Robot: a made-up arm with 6 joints.
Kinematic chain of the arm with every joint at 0, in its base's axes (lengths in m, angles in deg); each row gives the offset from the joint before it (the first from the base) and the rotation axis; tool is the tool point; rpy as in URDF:
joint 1: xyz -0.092 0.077 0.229 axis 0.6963 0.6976 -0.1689
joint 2: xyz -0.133 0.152 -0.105 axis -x
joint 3: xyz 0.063 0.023 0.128 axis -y
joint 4: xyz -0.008 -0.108 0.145 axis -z
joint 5: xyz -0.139 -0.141 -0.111 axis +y
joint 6: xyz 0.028 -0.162 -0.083 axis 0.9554 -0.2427 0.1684
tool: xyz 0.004 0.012 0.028 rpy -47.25 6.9 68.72
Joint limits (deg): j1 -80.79..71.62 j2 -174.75..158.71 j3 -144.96..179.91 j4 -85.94..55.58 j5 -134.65..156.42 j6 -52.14..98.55
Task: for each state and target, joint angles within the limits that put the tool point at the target. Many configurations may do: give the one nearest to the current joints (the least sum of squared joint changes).
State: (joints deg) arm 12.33 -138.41 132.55 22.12 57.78 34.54
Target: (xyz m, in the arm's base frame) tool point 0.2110 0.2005 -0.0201
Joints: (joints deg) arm -7.94 -116.26 169.41 52.45 57.54 32.18
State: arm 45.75 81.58 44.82 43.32 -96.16 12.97
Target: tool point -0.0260 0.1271 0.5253
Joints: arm 47.54 118.48 94.42 30.85 -80.35 10.56
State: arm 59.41 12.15 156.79 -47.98 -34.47 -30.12
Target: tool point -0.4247 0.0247 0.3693
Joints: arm 71.62 -35.04 173.04 -78.45 -35.61 -3.51
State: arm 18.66 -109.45 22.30 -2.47 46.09 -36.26
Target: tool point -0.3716 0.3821 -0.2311
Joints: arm 2.48 -132.00 -10.60 -1.63 77.78 -37.82
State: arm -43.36 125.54 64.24 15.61 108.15 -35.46
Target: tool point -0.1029 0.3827 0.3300
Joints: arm -25.85 139.06 115.48 20.88 96.73 -36.80
